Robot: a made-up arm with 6 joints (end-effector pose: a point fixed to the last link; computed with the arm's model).
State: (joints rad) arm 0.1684 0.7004 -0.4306 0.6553 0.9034 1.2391
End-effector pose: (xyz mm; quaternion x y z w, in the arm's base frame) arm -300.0 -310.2 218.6 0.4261 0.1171 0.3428 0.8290
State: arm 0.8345 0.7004 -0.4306 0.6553 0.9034 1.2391
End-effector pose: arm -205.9 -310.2 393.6 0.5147 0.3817 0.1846 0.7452
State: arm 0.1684 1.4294 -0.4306 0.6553 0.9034 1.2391
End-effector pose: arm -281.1 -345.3 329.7 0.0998 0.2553 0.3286 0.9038
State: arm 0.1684 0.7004 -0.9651 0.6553 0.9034 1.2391
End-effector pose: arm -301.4 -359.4 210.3 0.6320 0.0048 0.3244 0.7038
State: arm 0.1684 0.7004 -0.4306 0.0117 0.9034 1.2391
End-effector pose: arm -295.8 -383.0 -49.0 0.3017 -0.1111 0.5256 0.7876
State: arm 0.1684 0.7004 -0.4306 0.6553 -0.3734 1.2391
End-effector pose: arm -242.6 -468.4 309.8 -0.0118 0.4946 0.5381 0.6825
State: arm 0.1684 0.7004 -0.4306 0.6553 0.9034 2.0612
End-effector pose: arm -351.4 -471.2 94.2 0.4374 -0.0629 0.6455 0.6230
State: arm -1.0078 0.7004 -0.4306 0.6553 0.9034 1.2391
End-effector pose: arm -160.2 -310.2 -88.3 0.1643 -0.3625 0.5216 0.7547
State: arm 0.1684 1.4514 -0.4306 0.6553 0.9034 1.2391
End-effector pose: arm -280.5 -345.1 333.3 0.0895 0.2590 0.3275 0.9042
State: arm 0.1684 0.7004 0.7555 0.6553 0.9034 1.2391
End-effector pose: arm -311.3 -228.8 152.3 -0.1144 0.3258 0.2974 0.8901
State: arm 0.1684 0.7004 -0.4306 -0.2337 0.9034 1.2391
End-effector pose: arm -248.2 -406.2 -142.4 0.2453 -0.1963 0.5820 0.7500
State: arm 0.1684 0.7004 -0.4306 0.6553 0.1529 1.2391
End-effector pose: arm -286.3 -420.6 256.9 0.1787 0.3553 0.4805 0.7816
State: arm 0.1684 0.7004 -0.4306 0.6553 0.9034 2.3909
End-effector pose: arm -329.8 -520.1 26.7 0.4211 -0.1339 0.7389 0.5086
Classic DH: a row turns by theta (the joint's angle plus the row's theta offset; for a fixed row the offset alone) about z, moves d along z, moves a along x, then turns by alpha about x. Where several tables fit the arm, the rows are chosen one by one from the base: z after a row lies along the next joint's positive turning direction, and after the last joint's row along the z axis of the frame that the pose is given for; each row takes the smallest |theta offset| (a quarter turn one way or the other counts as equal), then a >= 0, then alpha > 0; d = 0 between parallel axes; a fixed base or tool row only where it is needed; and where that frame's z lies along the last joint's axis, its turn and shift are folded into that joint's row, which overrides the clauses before.
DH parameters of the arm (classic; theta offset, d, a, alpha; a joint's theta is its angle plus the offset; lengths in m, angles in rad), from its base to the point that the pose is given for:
base (fixed): 0 0.17 0 -1.5708
joint 1: -1.5708 -0.18 0.1 1.5708
joint 2: -0.0831 0 -0.2408 0
joint 3: 0.0831 -0.13 0.03 -1.5708
joint 4: 0 -0.06 -0.06 -1.5708
joint 5: 1.5708 -0.12 0.1 1.5708
joint 6: 0.3097 0 -0.2625 0
tool (fixed): 1.2611 -0.13 0 0

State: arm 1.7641 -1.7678 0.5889 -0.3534 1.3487 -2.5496
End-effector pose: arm 9.2 298.8 -168.1 -0.0641 -0.6160 0.5188 0.5893
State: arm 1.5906 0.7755 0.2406 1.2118 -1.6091 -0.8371
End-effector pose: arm 57.1 -474.7 204.8 -0.6157 0.3075 0.7233 0.0569
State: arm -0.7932 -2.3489 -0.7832 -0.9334 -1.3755 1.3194
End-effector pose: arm -469.6 189.3 464.3 0.6330 -0.4383 0.3450 0.5368
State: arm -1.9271 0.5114 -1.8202 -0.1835 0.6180 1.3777
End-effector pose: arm 331.1 -36.0 79.6 -0.0519 0.7110 -0.6659 0.2199
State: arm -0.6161 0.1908 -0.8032 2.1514 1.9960 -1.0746
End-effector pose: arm 232.8 -152.1 116.2 0.2104 0.8328 -0.5064 0.0763
